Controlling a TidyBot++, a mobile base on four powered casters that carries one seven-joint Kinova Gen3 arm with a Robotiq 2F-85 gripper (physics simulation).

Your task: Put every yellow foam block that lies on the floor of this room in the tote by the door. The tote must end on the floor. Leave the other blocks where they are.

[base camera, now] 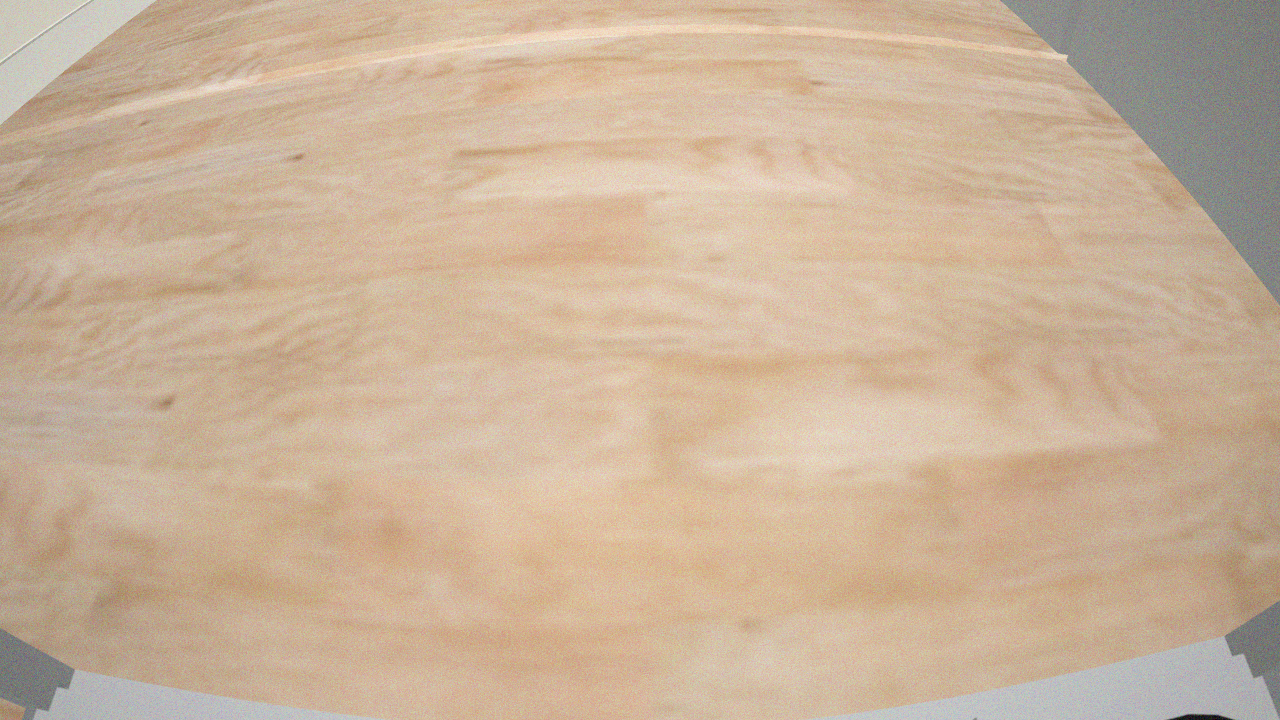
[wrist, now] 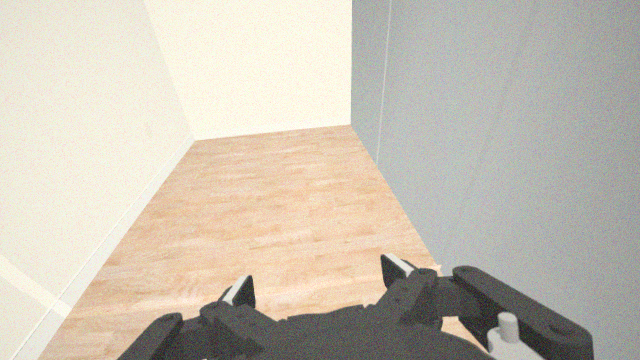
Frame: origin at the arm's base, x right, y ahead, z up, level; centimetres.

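Seen in the pictures: gripper, fingertip midpoint: [wrist: 319, 279].
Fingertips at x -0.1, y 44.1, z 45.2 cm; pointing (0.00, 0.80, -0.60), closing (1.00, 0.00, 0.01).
A point is followed by its place in that frame.
My gripper [wrist: 319, 279] @[x -0.1, y 44.1, z 45.2 cm] is open and empty, its two fingers spread above the wood floor in the wrist view. No yellow foam block, no other block and no tote shows in the base camera view or the wrist view. The door does not show in either view.
The wood floor [base camera: 626, 313] @[x -0.7, y 44.7, z -39.6 cm] [wrist: 280, 210] @[x -16.4, y 148.9, z -39.6 cm] runs ahead as a strip between a cream wall [wrist: 75, 125] @[x -114.1, y 160.1, z 25.3 cm] on the left and a tall grey panel [base camera: 1190, 89] @[x 58.5, y 67.4, z -30.6 cm] [wrist: 500, 125] @[x 58.8, y 90.8, z 32.2 cm] on the right. A cream end wall [wrist: 270, 65] @[x -17.5, y 281.9, z 27.4 cm] closes the far end.
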